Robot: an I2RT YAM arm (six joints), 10 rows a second.
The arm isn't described. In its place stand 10 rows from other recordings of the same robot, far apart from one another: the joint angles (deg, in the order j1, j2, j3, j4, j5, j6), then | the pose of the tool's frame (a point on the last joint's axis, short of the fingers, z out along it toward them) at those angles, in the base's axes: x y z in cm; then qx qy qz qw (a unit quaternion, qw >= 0).
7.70 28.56 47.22 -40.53 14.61 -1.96 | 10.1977, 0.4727, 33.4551, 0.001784, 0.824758, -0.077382, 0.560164
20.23 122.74 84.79 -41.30 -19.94 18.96 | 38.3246, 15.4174, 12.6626, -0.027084, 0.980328, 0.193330, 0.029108
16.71 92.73 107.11 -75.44 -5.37 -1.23 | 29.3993, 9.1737, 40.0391, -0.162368, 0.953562, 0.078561, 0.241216
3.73 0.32 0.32 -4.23 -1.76 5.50 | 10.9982, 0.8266, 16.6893, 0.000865, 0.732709, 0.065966, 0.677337
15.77 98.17 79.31 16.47 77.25 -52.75 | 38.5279, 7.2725, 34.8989, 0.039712, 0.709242, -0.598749, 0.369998
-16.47 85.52 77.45 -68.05 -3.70 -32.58 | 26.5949, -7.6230, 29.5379, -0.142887, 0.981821, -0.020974, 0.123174
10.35 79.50 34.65 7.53 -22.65 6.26 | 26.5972, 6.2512, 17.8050, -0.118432, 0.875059, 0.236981, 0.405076
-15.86 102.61 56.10 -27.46 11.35 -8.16 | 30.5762, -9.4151, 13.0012, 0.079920, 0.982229, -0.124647, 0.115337
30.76 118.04 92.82 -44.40 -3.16 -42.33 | 36.8042, 22.1333, 19.3712, -0.589758, 0.787512, 0.009174, 0.178680
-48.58 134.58 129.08 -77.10 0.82 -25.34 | 30.9923, -35.2061, 22.9099, 0.201447, 0.977345, -0.044505, 0.047270
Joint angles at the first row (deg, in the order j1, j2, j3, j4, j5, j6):
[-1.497, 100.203, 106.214, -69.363, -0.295, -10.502]
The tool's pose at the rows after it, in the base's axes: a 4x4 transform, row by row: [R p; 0 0 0 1], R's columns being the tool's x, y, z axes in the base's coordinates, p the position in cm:
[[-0.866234 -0.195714 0.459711 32.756], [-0.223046 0.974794 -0.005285 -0.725], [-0.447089 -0.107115 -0.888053 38.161], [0 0 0 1]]
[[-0.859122 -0.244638 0.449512 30.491], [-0.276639 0.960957 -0.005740 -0.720], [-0.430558 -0.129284 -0.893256 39.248], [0 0 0 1]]
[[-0.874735 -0.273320 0.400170 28.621], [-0.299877 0.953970 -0.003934 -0.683], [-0.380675 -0.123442 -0.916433 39.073], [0 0 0 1]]
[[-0.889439 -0.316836 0.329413 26.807], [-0.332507 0.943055 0.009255 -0.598], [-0.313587 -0.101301 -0.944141 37.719], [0 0 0 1]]
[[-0.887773 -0.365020 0.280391 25.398], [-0.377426 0.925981 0.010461 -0.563], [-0.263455 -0.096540 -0.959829 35.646], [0 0 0 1]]
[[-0.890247 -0.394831 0.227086 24.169], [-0.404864 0.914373 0.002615 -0.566], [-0.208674 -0.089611 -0.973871 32.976], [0 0 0 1]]
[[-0.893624 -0.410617 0.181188 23.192], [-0.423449 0.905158 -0.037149 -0.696], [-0.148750 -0.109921 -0.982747 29.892], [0 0 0 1]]
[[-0.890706 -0.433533 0.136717 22.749], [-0.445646 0.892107 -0.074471 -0.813], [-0.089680 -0.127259 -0.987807 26.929], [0 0 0 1]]
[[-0.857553 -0.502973 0.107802 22.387], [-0.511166 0.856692 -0.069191 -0.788], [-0.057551 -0.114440 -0.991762 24.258], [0 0 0 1]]
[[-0.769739 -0.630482 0.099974 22.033], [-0.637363 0.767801 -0.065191 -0.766], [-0.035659 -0.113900 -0.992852 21.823], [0 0 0 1]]
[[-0.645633 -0.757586 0.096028 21.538], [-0.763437 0.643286 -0.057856 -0.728], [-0.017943 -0.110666 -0.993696 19.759], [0 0 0 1]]
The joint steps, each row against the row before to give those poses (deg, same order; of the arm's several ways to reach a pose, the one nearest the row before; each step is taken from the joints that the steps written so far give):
[0.197, -4.350, -0.067, -3.562, 0.000, -3.541]
[-0.087, -3.627, -1.047, -3.236, 0.000, -3.256]
[-0.022, -2.819, -2.665, -3.279, -0.044, -1.443]
[-0.001, -3.281, -5.775, -1.878, -0.656, -2.011]
[0.001, -3.452, -7.735, 1.332, 0.001, -2.776]
[-0.002, -2.994, -8.480, 2.339, 0.524, -1.728]
[-0.021, -2.296, -8.722, 3.803, 2.339, -1.223]
[0.022, -0.459, -6.950, 3.978, 2.207, -1.464]
[0.000, 0.045, -5.944, 4.306, -0.262, -4.285]
[-0.001, 0.086, -5.488, 5.115, -0.219, -8.874]
[0.000, 0.001, -4.786, 4.546, -0.415, -10.185]

